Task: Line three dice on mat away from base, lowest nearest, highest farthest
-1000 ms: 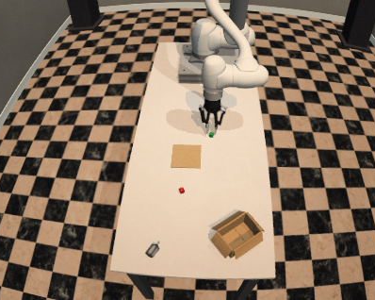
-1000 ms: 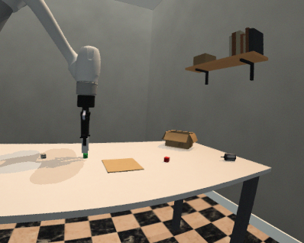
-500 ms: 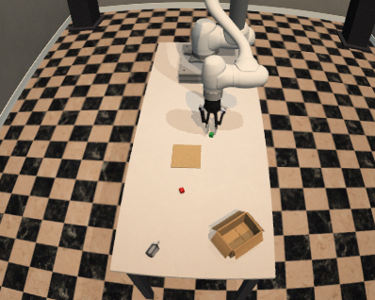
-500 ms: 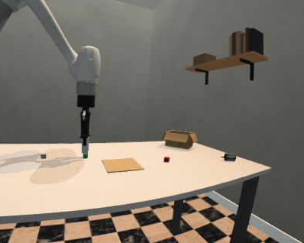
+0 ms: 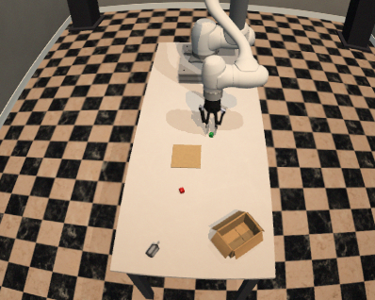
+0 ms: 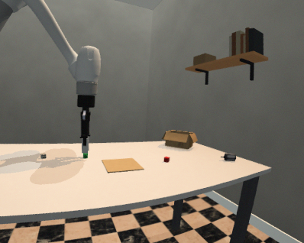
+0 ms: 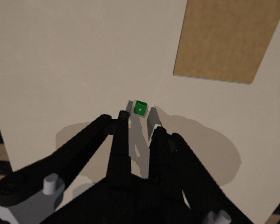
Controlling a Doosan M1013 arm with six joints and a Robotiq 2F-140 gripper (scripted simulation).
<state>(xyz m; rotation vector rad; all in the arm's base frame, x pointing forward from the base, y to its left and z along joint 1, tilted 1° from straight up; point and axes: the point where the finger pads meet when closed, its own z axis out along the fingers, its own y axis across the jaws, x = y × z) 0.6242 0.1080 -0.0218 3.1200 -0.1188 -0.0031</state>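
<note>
Now: hand 50 mm above the green die. Also, from my hand: red die 350 mm ahead, 90 mm to the right, 50 mm below; then white die 190 mm behind, 50 mm below; then tan mat 150 mm ahead, 110 mm to the right, 60 mm below.
</note>
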